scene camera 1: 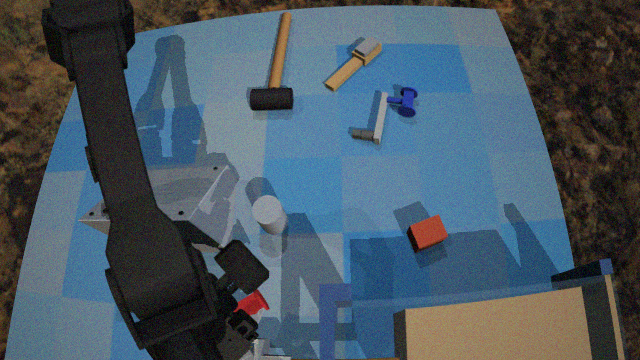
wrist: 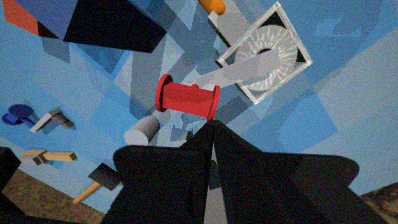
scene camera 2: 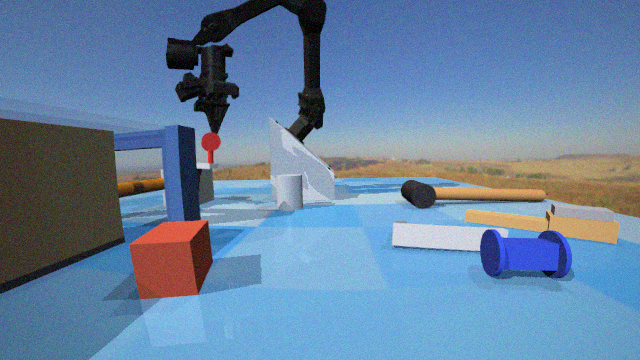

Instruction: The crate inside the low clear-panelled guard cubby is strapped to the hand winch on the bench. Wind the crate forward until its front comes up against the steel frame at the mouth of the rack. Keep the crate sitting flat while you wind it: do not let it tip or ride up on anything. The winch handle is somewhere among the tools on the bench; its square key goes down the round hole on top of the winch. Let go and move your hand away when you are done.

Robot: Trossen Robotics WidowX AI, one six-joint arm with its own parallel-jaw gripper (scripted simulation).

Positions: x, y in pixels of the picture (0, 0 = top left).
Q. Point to a winch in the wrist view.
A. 268, 32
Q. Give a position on a red cube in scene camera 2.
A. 172, 260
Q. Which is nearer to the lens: the blue knob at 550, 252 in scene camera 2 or the wooden brush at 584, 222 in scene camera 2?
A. The blue knob.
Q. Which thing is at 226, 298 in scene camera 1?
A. My gripper.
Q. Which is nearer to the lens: the blue knob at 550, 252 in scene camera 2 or the hammer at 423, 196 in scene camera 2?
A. The blue knob.
